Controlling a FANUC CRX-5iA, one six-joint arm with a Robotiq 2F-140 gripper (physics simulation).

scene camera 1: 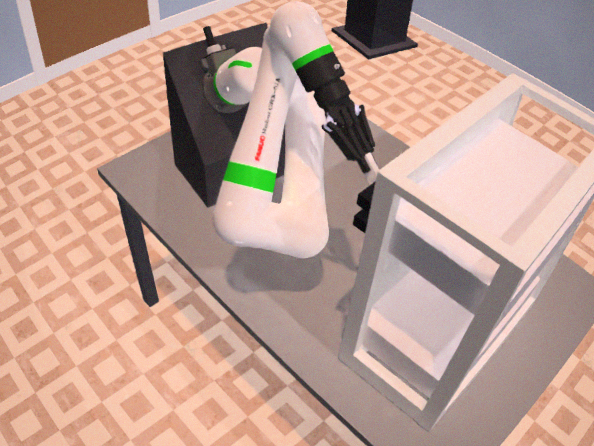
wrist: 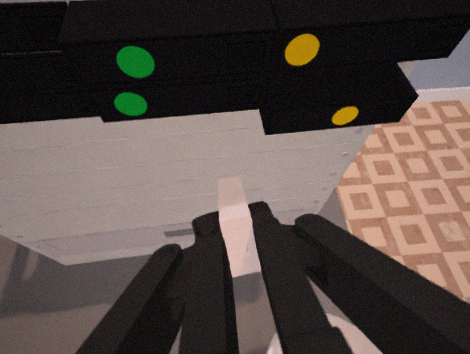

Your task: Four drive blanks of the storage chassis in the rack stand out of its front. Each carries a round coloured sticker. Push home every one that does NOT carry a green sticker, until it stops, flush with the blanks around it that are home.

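Places are measured from the arm's base along level axes (x ahead, y left, z up), in metres.
Pixels of known places: gripper, fingertip midpoint: (wrist: 232, 197); arm's base, link origin: (scene camera 1: 226, 88).
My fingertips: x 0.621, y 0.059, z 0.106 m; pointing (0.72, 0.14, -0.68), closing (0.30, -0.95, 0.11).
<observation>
Ahead of a thing's pixels: the offset from my fingertips to its top centre. "spot": to the spot under its first point. Level surfaces: height alone.
In the wrist view, two blanks with green stickers, the upper {spot: 0.039 m ahead, 0.025 m left, 0.083 m up} (wrist: 195, 57) and the lower {spot: 0.039 m ahead, 0.025 m left, 0.055 m up} (wrist: 200, 97), stand at the left. Right of them are two with yellow stickers, the upper (wrist: 360, 42) and the lower (wrist: 300, 112). The lower yellow one stands out clearly past the lower green one. In the scene view, dark blank ends {spot: 0.095 m ahead, 0.115 m right, 0.096 m up} (scene camera 1: 367, 198) jut from the rack (scene camera 1: 372, 240); their stickers are hidden. My gripper (scene camera 1: 368, 159) (wrist: 232, 197) is shut, with a pale narrow tip (scene camera 1: 371, 167) (wrist: 235, 200) projecting past its fingers. In the wrist view the tip appears below the blanks.
A pale, finely lined front {spot: 0.071 m ahead, 0.102 m left, 0.084 m down} (wrist: 150, 165) lies below the blanks. The rack stands on a grey table {0.417 m down} (scene camera 1: 280, 310), at its right side. The arm's black pedestal (scene camera 1: 187, 130) is behind at the left. A black stand (scene camera 1: 377, 25) is on the floor at the back.
</observation>
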